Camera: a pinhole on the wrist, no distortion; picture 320 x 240 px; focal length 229.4 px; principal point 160.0 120.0 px. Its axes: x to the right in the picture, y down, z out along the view. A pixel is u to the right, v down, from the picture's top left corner.
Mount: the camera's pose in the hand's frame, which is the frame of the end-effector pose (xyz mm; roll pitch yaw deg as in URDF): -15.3 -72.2 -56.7 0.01 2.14 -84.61
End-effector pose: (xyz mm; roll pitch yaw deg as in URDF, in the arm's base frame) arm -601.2 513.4 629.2 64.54 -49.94 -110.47
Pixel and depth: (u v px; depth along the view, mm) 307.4 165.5 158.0
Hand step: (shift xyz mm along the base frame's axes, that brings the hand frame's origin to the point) -190.5 -42.4 -55.5
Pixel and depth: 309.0 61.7 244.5
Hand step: -276.9 28.6 -139.2
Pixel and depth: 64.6 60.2 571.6
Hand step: -257.9 501.7 78.9
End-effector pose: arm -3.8 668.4 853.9 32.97 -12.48 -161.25
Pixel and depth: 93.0 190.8 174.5
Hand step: -40.7 75.2 93.2
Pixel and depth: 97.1 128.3 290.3
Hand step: 8.6 141.3 189.7
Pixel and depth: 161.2 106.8 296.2
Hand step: -4.9 212.3 143.3
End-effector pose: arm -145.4 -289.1 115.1 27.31 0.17 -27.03
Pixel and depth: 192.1 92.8 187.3
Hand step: -100.7 -122.4 65.9
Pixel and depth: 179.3 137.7 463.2
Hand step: -111.3 -276.2 302.3
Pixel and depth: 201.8 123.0 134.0
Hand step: -66.4 -106.5 21.3
